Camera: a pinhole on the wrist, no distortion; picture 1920 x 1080 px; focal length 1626.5 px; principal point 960.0 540.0 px. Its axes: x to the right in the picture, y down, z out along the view. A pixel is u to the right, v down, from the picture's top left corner.
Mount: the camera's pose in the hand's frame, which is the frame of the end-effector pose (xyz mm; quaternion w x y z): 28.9 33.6 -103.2 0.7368 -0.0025 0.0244 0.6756
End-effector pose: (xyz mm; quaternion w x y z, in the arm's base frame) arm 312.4 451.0 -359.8 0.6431 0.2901 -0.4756 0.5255
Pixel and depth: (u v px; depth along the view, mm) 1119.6 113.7 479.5
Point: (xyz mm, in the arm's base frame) 115.1 221.7 -71.2
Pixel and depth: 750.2 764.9 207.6
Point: 263.6 365.1 -317.4
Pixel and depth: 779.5 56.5 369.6
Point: 233.7 278.1 -124.5
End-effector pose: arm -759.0 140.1 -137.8 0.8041 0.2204 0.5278 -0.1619
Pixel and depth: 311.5 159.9 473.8
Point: -486.4 -185.1 -162.7
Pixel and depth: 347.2 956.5 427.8
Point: -581.0 -119.4 32.6
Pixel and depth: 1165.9 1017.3 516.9
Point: -410.8 36.2 121.4
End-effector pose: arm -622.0 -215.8 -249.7 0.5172 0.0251 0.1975 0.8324
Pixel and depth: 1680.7 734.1 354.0
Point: -742.8 -211.0 47.6
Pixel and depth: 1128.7 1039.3 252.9
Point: -631.8 -232.5 -78.0
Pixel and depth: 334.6 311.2 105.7
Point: -637.7 -175.0 -255.1
